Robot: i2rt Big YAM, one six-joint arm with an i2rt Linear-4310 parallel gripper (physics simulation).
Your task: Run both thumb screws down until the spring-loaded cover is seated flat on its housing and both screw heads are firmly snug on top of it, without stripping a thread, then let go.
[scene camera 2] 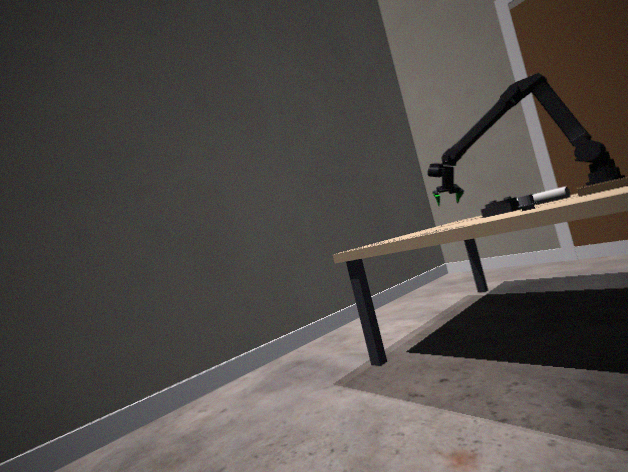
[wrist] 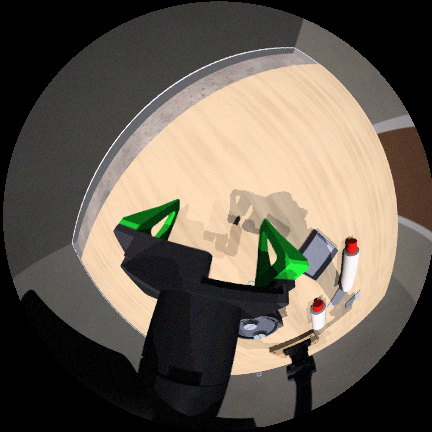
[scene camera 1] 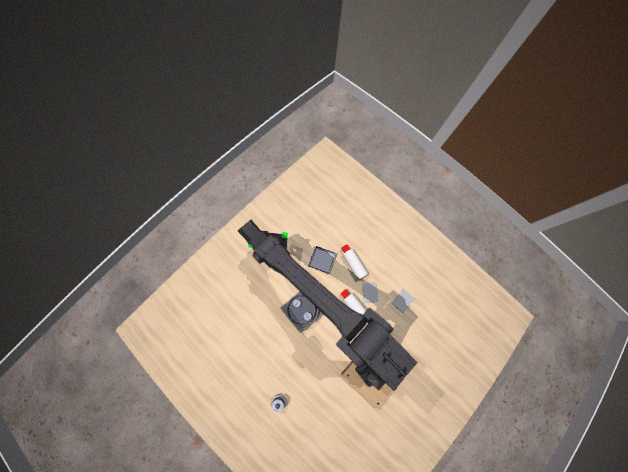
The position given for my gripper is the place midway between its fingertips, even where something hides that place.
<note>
My gripper [wrist: 220, 212] is open, holding nothing. Also in view: a grey square plate [wrist: 319, 251].
</note>
